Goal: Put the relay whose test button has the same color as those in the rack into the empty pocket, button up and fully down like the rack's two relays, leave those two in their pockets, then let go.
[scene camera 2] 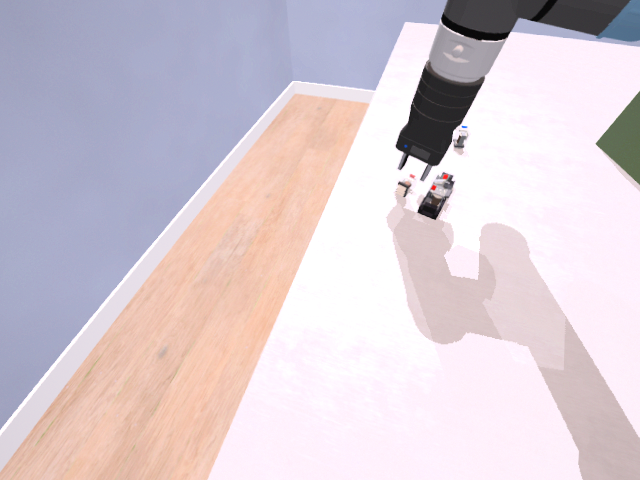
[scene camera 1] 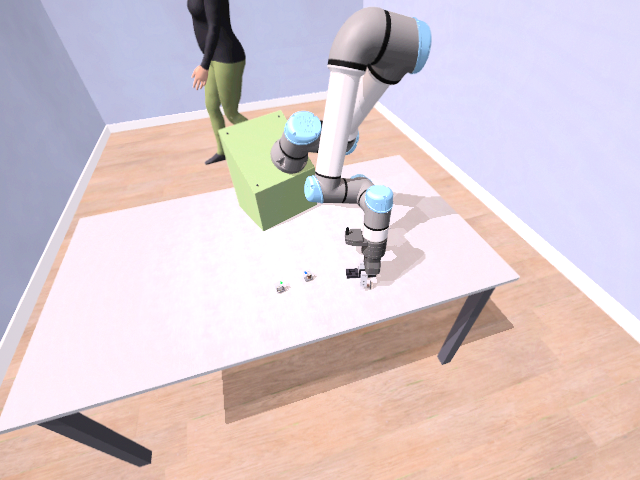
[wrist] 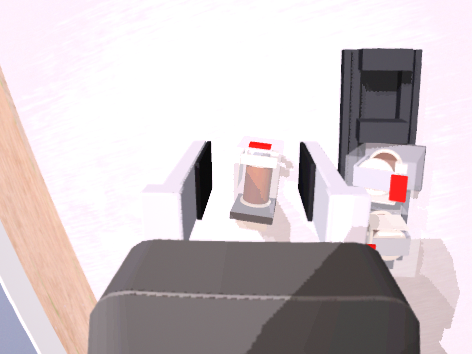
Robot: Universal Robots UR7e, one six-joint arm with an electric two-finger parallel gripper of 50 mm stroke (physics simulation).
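Seen in the pictures: gripper, fingertip midpoint: [scene camera 2: 412, 172] [scene camera 1: 362, 280] [wrist: 255, 165]; arm's base at its link origin: [scene camera 1: 288, 156].
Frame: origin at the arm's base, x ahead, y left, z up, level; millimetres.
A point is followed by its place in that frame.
Observation:
A loose clear relay with a red button [wrist: 257, 182] {x 522, y 171, z -219 mm} [scene camera 2: 404, 187] {x 525, y 193, z -223 mm} lies on its side on the table, its dark base towards the gripper body in the wrist view. My gripper [wrist: 255, 165] {x 521, y 161, z -211 mm} [scene camera 2: 413, 172] {x 521, y 161, z -211 mm} is open, with the relay between its two fingers in the wrist view and a gap on both sides. In scene camera 2 the fingertips are above the relay. The black rack [wrist: 385, 59] {x 458, y 126, z -223 mm} [scene camera 2: 429, 210] {x 473, y 226, z -231 mm} [scene camera 1: 352, 273] {x 457, y 145, z -243 mm} stands beside it. Its empty pocket [wrist: 381, 95] {x 458, y 144, z -243 mm} is at the far end in the wrist view. Two red-button relays [wrist: 398, 187] {x 465, y 174, z -194 mm} [wrist: 390, 245] {x 468, y 201, z -199 mm} sit in its other pockets.
A relay with a blue button [scene camera 1: 308, 276] {x 456, y -15, z -215 mm} [scene camera 2: 459, 139] {x 449, y 0, z -221 mm} and one with a green button [scene camera 1: 280, 288] {x 483, y -117, z -217 mm} are on the table [scene camera 1: 155, 310] {x 455, y -545, z -247 mm}, away from the rack. The right finger is close to the rack's relays in the wrist view. A green pedestal [scene camera 1: 289, 201] {x 87, y -26, z -159 mm} carries the arm.

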